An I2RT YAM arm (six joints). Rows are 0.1 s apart.
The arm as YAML. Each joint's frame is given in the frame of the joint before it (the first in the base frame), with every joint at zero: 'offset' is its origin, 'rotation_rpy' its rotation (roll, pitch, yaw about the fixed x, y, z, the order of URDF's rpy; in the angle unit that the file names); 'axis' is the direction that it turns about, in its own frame. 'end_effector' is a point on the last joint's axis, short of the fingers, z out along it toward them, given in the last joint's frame.
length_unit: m
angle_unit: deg
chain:
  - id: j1
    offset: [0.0, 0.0, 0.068]
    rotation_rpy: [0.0, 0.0, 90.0]
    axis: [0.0, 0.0, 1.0]
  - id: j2
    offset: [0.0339, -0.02, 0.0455]
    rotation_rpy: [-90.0, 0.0, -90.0]
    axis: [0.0, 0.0, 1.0]
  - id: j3
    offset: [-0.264, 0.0, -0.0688]
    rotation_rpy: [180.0, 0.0, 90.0]
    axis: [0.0, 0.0, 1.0]
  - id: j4
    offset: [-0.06, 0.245, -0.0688]
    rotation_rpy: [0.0, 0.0, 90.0]
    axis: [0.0, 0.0, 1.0]
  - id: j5
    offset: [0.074, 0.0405, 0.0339]
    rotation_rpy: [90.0, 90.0, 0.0]
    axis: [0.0, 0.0, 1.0]
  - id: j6
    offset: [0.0, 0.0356, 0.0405]
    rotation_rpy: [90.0, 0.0, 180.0]
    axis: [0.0, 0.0, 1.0]
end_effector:
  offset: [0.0, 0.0, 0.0]
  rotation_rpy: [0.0, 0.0, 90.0]
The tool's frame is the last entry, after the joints.
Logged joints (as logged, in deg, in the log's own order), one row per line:
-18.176 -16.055 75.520 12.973 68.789 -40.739
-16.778 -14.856 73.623 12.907 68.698 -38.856
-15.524 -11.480 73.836 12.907 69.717 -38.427
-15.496 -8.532 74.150 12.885 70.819 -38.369
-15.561 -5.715 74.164 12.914 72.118 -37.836
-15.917 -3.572 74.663 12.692 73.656 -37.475
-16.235 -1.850 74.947 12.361 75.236 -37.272
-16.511 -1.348 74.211 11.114 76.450 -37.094
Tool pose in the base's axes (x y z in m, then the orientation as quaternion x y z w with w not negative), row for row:
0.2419 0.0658 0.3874 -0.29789 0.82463 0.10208 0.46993
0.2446 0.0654 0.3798 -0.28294 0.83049 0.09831 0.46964
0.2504 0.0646 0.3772 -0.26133 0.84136 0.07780 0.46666
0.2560 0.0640 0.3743 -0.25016 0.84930 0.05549 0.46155
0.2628 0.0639 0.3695 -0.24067 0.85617 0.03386 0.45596
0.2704 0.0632 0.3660 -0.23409 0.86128 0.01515 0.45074
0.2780 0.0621 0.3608 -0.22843 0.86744 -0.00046 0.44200
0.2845 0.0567 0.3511 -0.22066 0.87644 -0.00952 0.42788
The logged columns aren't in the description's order. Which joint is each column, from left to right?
Columns, left to right: j6, j5, j3, j1, j2, j4.
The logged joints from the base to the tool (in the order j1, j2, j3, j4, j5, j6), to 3 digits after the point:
12.973 68.789 75.520 -40.739 -16.055 -18.176
12.907 68.698 73.623 -38.856 -14.856 -16.778
12.907 69.717 73.836 -38.427 -11.480 -15.524
12.885 70.819 74.150 -38.369 -8.532 -15.496
12.914 72.118 74.164 -37.836 -5.715 -15.561
12.692 73.656 74.663 -37.475 -3.572 -15.917
12.361 75.236 74.947 -37.272 -1.850 -16.235
11.114 76.450 74.211 -37.094 -1.348 -16.511

